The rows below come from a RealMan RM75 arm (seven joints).
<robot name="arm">
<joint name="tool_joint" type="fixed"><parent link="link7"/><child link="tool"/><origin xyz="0 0 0"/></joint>
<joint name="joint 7" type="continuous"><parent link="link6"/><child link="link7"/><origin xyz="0 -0.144 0" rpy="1.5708 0 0"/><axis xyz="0 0 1"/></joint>
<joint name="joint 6" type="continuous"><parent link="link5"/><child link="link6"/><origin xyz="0 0 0" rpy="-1.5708 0 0"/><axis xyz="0 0 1"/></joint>
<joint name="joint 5" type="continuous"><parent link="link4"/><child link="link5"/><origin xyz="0 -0.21 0" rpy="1.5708 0 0"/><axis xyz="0 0 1"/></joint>
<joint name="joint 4" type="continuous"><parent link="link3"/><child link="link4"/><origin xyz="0 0 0" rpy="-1.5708 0 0"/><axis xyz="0 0 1"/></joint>
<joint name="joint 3" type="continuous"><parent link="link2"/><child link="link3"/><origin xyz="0 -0.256 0" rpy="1.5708 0 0"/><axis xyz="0 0 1"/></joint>
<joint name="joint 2" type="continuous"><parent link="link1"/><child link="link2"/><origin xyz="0 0 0" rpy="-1.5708 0 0"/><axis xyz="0 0 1"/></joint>
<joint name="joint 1" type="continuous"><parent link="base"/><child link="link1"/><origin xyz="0 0 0.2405"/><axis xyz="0 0 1"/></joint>
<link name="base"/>
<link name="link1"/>
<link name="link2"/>
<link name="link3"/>
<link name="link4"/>
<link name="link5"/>
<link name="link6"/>
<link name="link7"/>
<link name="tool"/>
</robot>
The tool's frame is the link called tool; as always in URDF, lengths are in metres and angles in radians. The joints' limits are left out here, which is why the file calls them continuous.
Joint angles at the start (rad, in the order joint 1, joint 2, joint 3, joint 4, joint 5, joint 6, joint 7):
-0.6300, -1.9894, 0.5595, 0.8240, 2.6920, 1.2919, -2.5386
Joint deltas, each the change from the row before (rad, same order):
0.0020, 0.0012, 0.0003, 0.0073, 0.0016, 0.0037, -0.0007
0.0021, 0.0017, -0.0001, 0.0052, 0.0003, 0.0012, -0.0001
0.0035, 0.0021, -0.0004, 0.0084, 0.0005, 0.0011, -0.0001
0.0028, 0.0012, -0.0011, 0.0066, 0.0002, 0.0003, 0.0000
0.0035, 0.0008, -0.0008, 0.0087, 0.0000, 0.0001, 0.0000
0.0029, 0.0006, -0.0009, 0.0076, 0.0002, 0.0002, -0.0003
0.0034, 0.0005, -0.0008, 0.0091, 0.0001, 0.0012, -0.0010
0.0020, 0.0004, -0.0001, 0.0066, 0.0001, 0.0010, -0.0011
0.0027, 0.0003, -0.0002, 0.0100, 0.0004, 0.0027, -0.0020
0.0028, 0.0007, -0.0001, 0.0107, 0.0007, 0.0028, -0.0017
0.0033, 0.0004, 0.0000, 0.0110, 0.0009, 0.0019, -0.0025
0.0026, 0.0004, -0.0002, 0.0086, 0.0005, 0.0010, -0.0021
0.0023, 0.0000, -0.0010, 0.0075, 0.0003, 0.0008, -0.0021
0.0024, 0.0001, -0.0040, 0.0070, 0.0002, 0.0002, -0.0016
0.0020, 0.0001, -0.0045, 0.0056, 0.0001, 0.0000, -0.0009
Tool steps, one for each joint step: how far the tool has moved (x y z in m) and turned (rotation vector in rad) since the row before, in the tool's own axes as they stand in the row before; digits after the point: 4 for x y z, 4 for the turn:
0.0006, -0.0010, -0.0017, 0.0040, 0.0017, 0.0015
0.0006, -0.0013, -0.0015, 0.0039, 0.0032, 0.0006
0.0009, -0.0020, -0.0023, 0.0063, 0.0056, 0.0006
0.0006, -0.0015, -0.0017, 0.0047, 0.0051, -0.0002
0.0007, -0.0017, -0.0020, 0.0055, 0.0064, 0.0002
0.0007, -0.0014, -0.0017, 0.0048, 0.0055, -0.0001
0.0006, -0.0015, -0.0020, 0.0049, 0.0056, -0.0005
0.0006, -0.0008, -0.0014, 0.0034, 0.0039, 0.0000
0.0008, -0.0010, -0.0020, 0.0043, 0.0048, 0.0000
0.0010, -0.0012, -0.0023, 0.0052, 0.0053, 0.0007
0.0009, -0.0013, -0.0022, 0.0060, 0.0057, -0.0002
0.0008, -0.0011, -0.0018, 0.0048, 0.0051, -0.0006
0.0006, -0.0010, -0.0015, 0.0038, 0.0048, -0.0016
0.0006, -0.0014, -0.0017, 0.0036, 0.0065, -0.0039
0.0005, -0.0013, -0.0014, 0.0028, 0.0060, -0.0039

